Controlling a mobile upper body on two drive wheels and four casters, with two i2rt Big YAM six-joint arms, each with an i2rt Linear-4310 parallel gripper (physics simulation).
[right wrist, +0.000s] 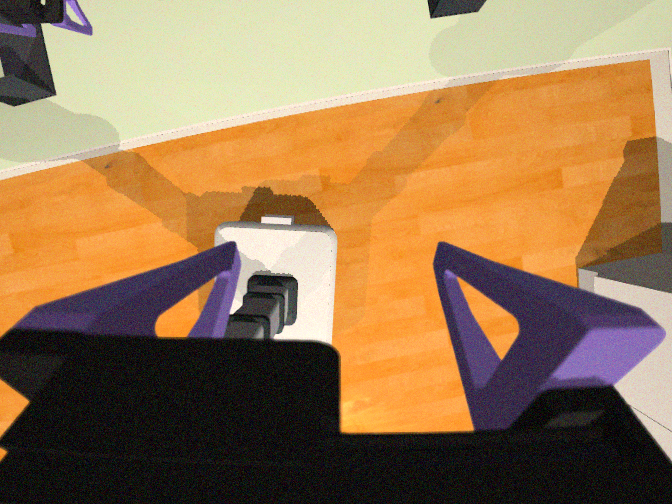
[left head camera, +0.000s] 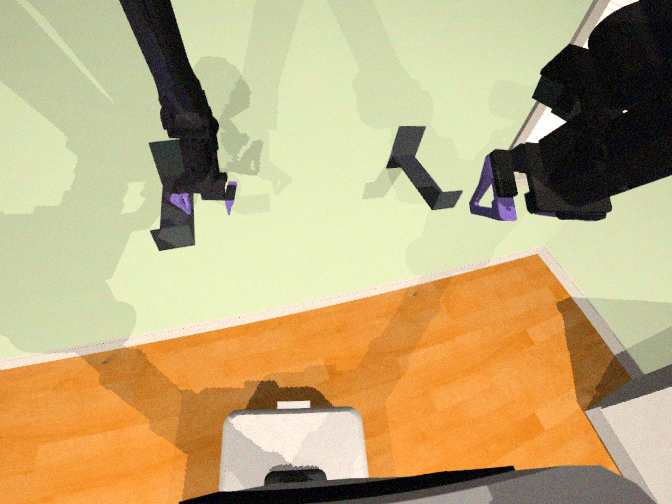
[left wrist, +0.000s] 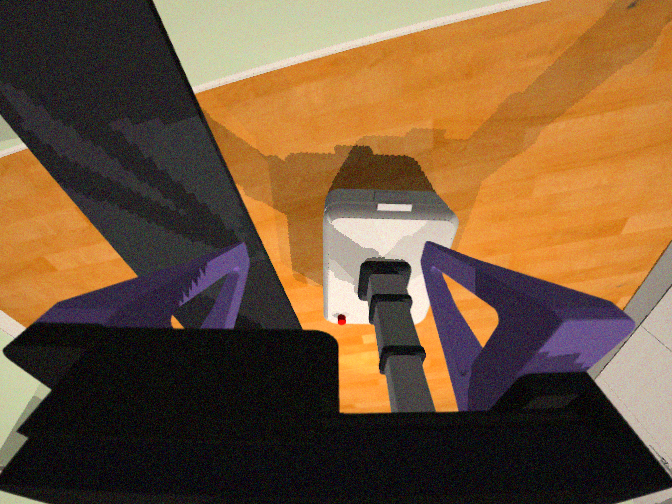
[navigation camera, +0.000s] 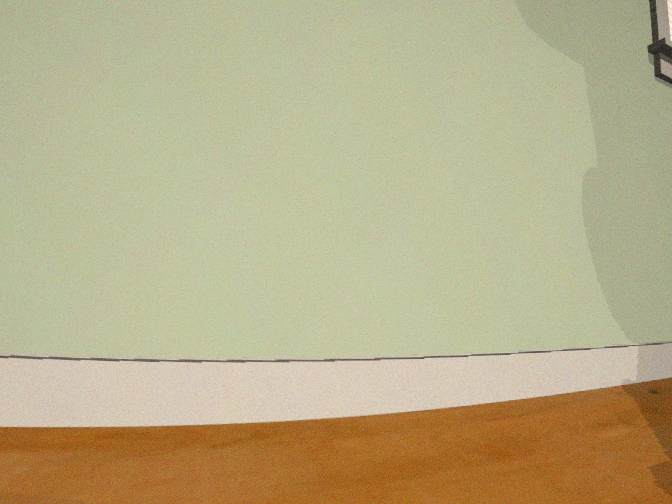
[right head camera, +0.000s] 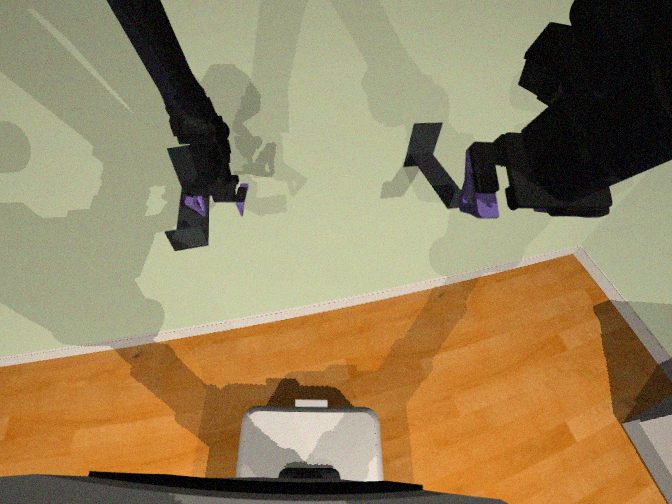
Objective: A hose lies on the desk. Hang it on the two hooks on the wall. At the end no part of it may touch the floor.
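Two dark hooks stick out of the pale green wall. The left hook (left head camera: 172, 200) is partly covered by my left gripper (left head camera: 206, 199), which is open and empty right at it. The right hook (left head camera: 420, 169) stands clear of the wall, with my right gripper (left head camera: 491, 190) open and empty just beside its tip. In the left wrist view the left hook (left wrist: 135, 162) runs past the left finger of the open gripper (left wrist: 331, 282). In the right wrist view the gripper (right wrist: 333, 282) is open over the floor. No hose is in any view.
My white base (left head camera: 293, 447) stands on the orange wood floor below the wall. A white skirting board (navigation camera: 325, 387) runs along the wall's foot. A grey desk corner (left head camera: 635, 417) shows at the right edge. A window frame (navigation camera: 662, 48) is at the far right.
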